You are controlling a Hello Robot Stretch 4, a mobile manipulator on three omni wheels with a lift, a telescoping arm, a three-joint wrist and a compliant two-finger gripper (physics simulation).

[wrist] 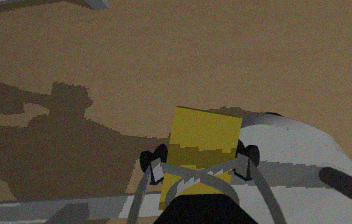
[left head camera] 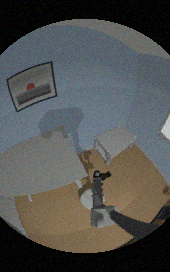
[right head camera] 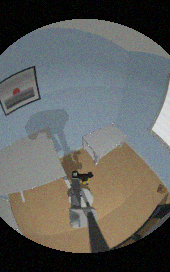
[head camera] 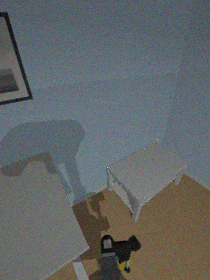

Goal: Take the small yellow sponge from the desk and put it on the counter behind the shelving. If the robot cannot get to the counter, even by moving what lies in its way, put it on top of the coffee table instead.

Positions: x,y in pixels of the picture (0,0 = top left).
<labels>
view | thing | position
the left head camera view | framed picture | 36,83
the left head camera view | white coffee table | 111,142
</labels>
